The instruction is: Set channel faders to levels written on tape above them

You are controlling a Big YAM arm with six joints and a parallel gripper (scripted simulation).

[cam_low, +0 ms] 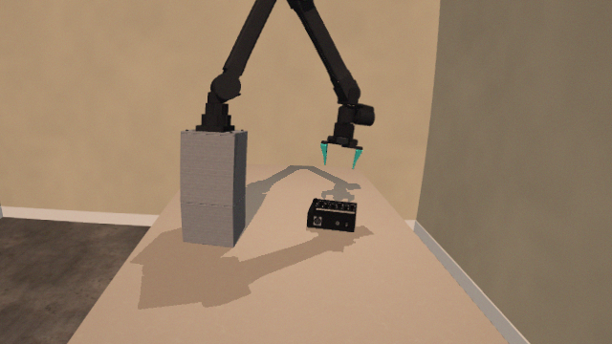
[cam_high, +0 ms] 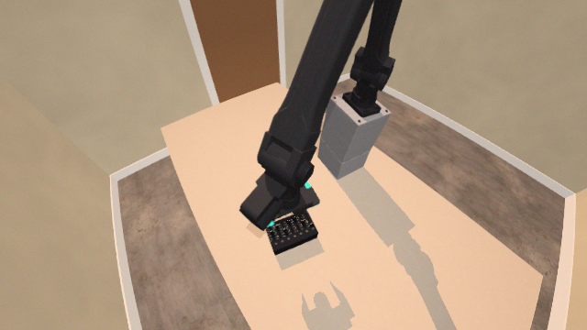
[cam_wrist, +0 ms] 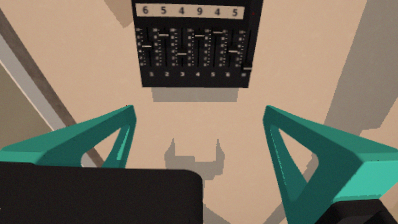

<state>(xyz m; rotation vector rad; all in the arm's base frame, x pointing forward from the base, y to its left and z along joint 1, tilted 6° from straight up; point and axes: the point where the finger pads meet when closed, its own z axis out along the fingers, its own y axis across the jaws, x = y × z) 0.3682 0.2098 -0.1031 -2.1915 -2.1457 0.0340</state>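
Right now the channel 2 fader cap is 4 cm ahead of my hand, 4 cm to the right of it and 14 cm below it. From my hand the other things lie so: channel 4 fader cap: 1 cm behind, 3 cm to the right, 14 cm below; then channel 5 fader cap: 3 cm behind, 4 cm to the right, 14 cm below; then channel 3 fader cap: 1 cm ahead, 1 cm to the right, 14 cm below.
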